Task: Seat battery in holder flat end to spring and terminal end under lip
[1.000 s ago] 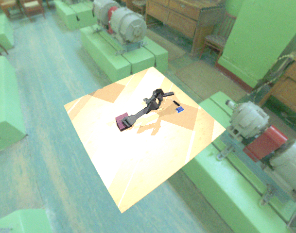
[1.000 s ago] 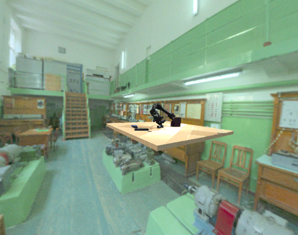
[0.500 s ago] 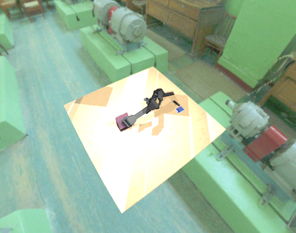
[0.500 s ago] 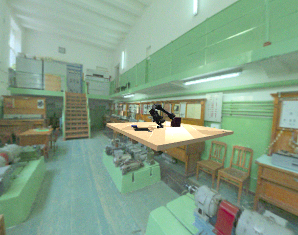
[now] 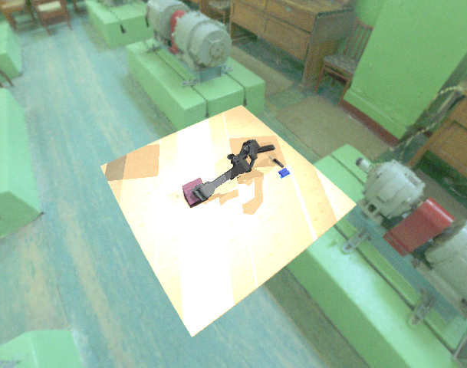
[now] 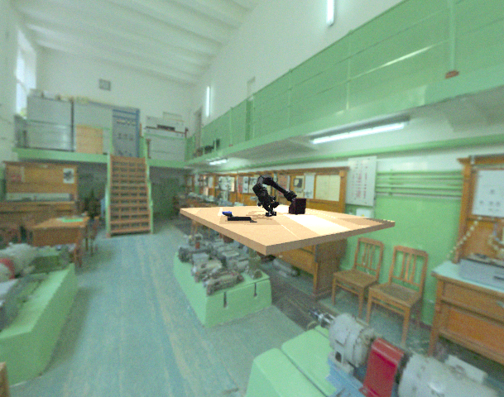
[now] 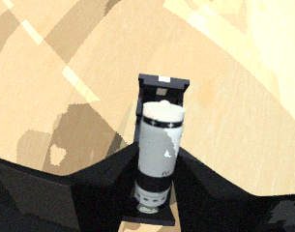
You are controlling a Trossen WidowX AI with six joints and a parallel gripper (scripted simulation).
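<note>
The battery lies 1 cm above my gripper tip. From my gripper tip the other things lie so: screwdriver 32 cm ahead, 8 cm to the right, 1 cm below.
</note>
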